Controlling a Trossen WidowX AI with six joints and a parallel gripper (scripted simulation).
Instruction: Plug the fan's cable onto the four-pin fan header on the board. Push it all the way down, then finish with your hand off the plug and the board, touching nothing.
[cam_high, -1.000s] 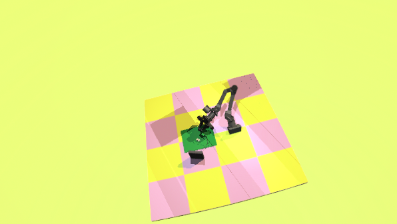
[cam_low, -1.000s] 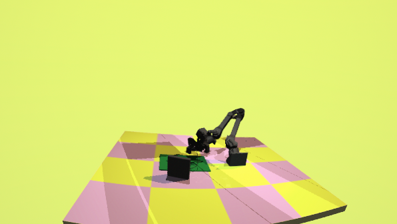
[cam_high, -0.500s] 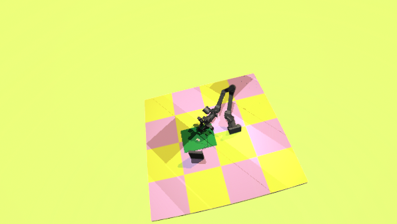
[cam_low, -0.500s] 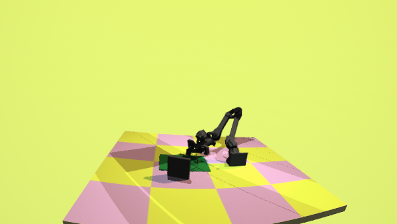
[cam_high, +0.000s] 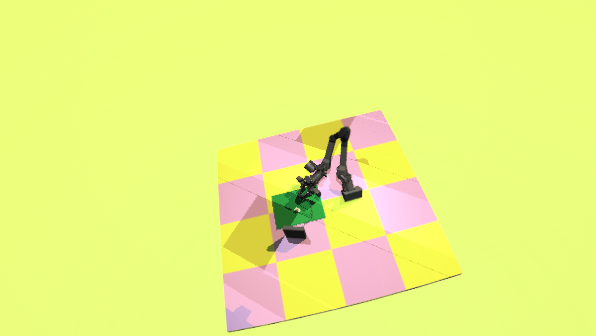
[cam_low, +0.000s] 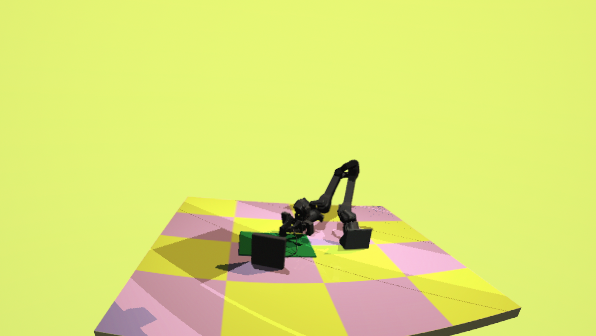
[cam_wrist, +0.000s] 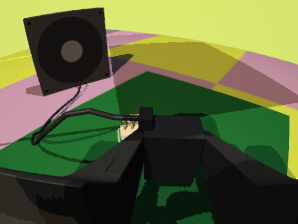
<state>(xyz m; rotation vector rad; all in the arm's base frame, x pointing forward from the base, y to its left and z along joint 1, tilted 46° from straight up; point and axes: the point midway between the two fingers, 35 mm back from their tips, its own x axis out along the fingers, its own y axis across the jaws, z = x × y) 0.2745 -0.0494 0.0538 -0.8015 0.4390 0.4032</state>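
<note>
The green board is 30 mm ahead of my gripper tip, 30 mm to the left of it and 70 mm below it. The rest, counted from my gripper tip: black fan: 90 mm ahead, 210 mm to the left; dark fan plug: 10 mm below; pale four-pin header: 40 mm ahead, 60 mm to the left, 60 mm below.
</note>
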